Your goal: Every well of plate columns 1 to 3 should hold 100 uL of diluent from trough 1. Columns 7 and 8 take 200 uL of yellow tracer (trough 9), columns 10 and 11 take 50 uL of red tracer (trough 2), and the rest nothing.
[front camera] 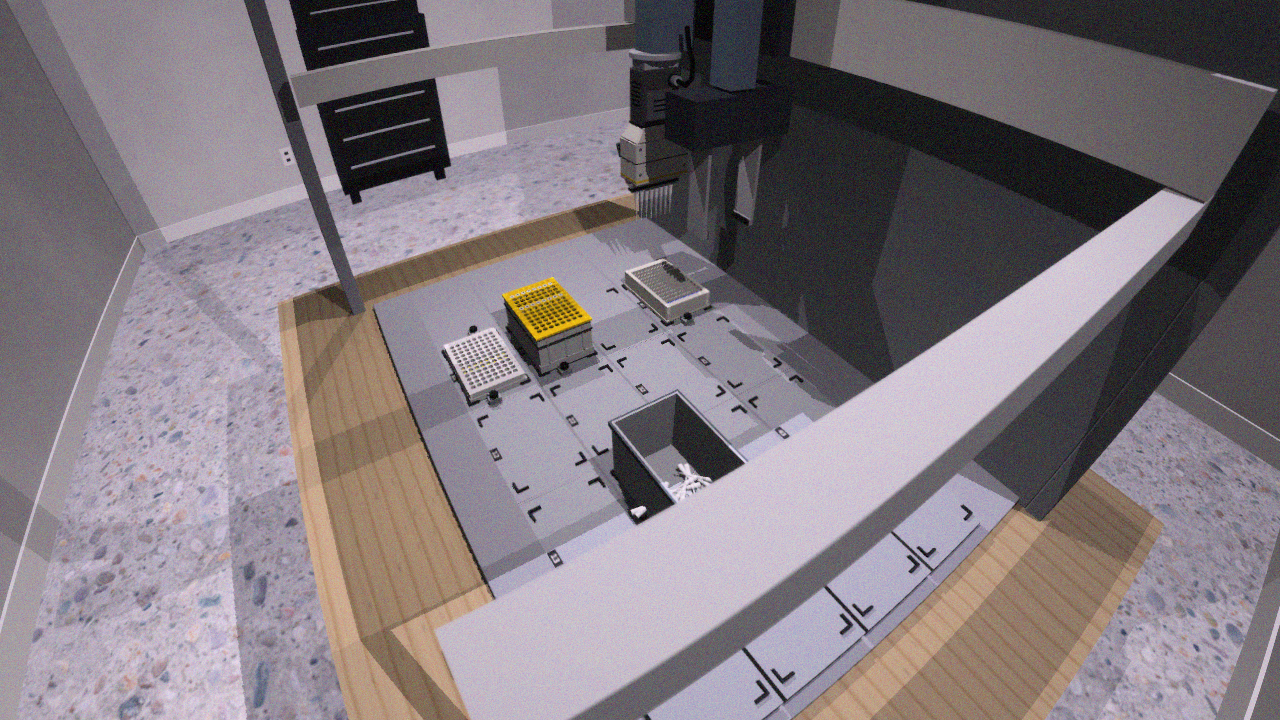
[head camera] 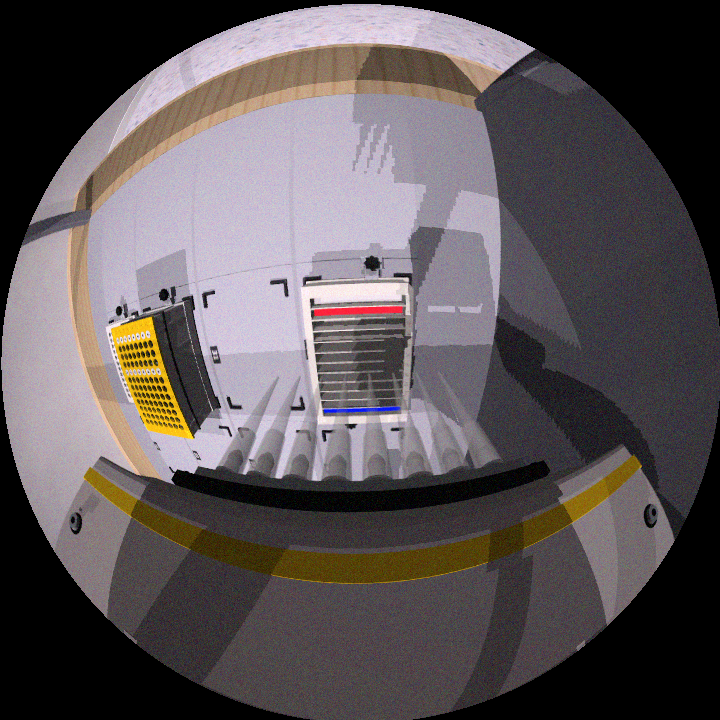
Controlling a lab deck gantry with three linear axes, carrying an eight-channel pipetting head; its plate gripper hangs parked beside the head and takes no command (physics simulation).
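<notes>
The eight-channel head point(front camera: 646, 161) point(head camera: 362, 530) is raised beyond the trough reservoir in the front view. Its eight tips point(front camera: 656, 200) point(head camera: 337, 456) look clear, with no colour in them. The white trough reservoir point(front camera: 687, 306) point(head camera: 357, 291) shows a red strip point(head camera: 359, 311) near its far end and a blue strip point(head camera: 362, 410) at its near end. No yellow strip shows there. The white well plate point(front camera: 452, 362) point(head camera: 120, 376) shows faint yellow wells around its middle; the yellow tip rack partly hides it in the head view. The parked plate gripper point(front camera: 725, 219) hangs in shadow; its opening is unclear.
The yellow tip rack point(front camera: 572, 347) point(head camera: 154, 325) stands between plate and reservoir, taller than both. A grey waste bin point(front camera: 629, 465) holds loose white tips point(front camera: 687, 483). A pale frame beam point(front camera: 850, 456) crosses the front, and a dark post point(front camera: 317, 197) stands at the left.
</notes>
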